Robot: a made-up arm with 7 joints. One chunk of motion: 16 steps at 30 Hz.
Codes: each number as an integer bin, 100 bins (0 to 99) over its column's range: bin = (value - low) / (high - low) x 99, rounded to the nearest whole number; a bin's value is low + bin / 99 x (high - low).
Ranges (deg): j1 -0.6..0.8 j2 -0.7..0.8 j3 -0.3..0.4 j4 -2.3..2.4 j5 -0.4..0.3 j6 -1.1..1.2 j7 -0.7..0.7
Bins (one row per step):
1: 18 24 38 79 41 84 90
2: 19 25 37 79 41 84 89
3: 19 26 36 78 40 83 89
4: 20 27 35 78 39 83 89
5: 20 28 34 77 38 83 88
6: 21 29 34 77 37 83 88
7: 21 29 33 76 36 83 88
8: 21 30 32 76 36 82 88
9: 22 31 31 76 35 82 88
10: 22 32 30 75 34 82 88
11: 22 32 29 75 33 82 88
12: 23 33 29 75 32 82 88
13: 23 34 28 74 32 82 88
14: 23 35 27 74 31 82 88
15: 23 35 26 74 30 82 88
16: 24 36 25 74 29 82 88
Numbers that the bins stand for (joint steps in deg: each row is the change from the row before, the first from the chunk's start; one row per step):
1: -0.345 -0.336 -0.031 1.451 -0.110 0.852 0.573
2: -0.331 -0.321 -0.038 1.451 -0.110 0.852 0.559
3: -0.331 -0.306 -0.045 1.403 -0.117 0.828 0.559
4: -0.317 -0.291 -0.053 1.403 -0.124 0.828 0.559
5: -0.317 -0.276 -0.060 1.356 -0.131 0.828 0.544
6: -0.303 -0.261 -0.060 1.356 -0.138 0.828 0.544
7: -0.303 -0.261 -0.067 1.308 -0.145 0.828 0.544
8: -0.303 -0.245 -0.074 1.308 -0.145 0.805 0.544
9: -0.289 -0.230 -0.081 1.308 -0.153 0.805 0.544
10: -0.289 -0.215 -0.088 1.261 -0.160 0.805 0.544
11: -0.289 -0.215 -0.095 1.261 -0.167 0.805 0.544
12: -0.275 -0.200 -0.095 1.261 -0.174 0.805 0.544
13: -0.275 -0.185 -0.102 1.213 -0.174 0.805 0.544
14: -0.275 -0.170 -0.109 1.213 -0.181 0.805 0.544
15: -0.275 -0.170 -0.116 1.213 -0.188 0.805 0.544
16: -0.261 -0.155 -0.123 1.213 -0.195 0.805 0.544

